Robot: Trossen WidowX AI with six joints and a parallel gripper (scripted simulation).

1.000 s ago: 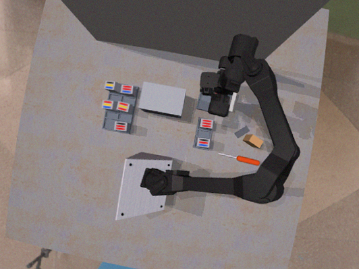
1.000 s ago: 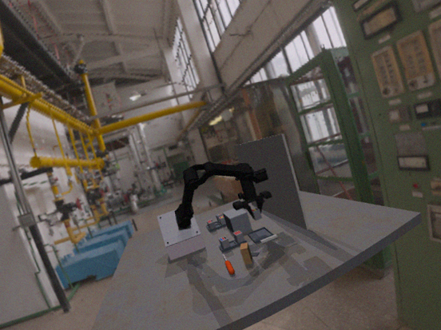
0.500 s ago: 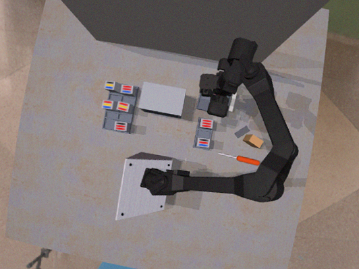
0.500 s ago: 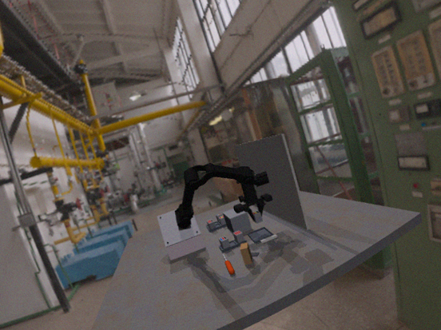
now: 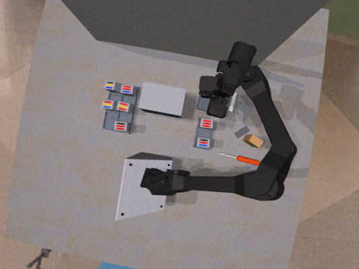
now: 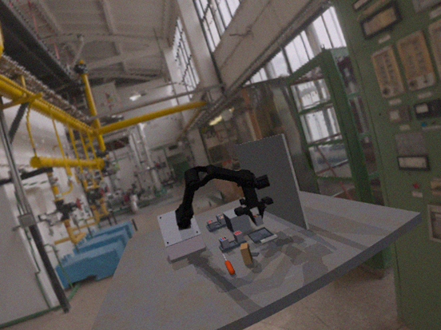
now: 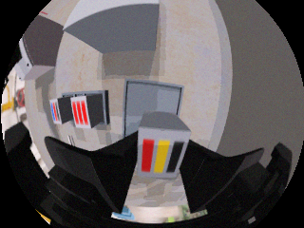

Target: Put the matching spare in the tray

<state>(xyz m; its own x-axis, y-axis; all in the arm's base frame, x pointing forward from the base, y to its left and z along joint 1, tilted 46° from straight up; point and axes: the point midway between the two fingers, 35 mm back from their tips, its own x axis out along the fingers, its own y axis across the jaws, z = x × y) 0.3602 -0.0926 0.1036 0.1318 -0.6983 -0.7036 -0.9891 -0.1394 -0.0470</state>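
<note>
Right now the grey tray is 7 cm below my gripper tip and 1 cm behind it. Round my gripper tip: grey mounted unit 20 cm to the left, 8 cm behind, 2 cm below; then rack 15 cm behind, 6 cm below; then tall grey panel 22 cm to the left, 16 cm above, 15 cm ahead.
</note>
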